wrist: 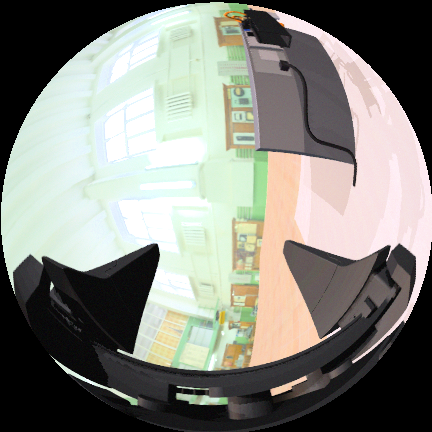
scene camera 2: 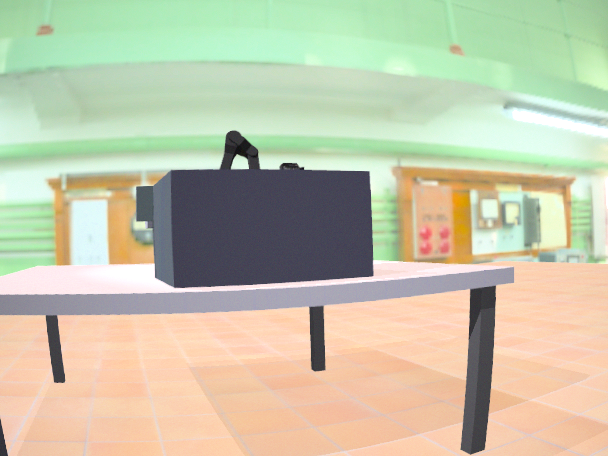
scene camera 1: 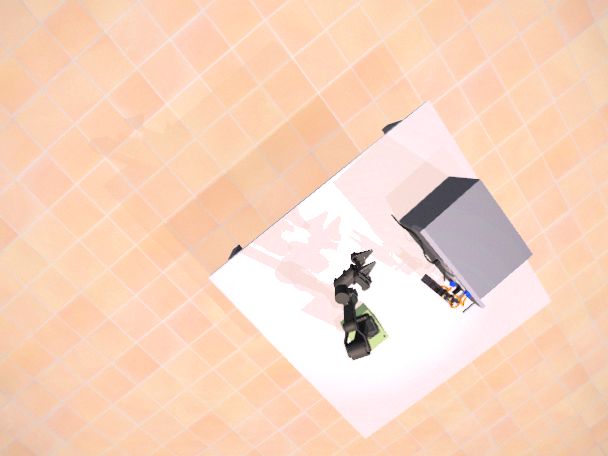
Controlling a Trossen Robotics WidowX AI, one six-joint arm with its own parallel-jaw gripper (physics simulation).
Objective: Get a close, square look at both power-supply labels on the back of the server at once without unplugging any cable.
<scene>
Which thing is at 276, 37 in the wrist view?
A black cable block.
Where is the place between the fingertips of my gripper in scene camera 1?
At 374, 255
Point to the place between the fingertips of my gripper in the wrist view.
223, 249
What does my gripper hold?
Nothing.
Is my gripper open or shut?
Open.
</scene>
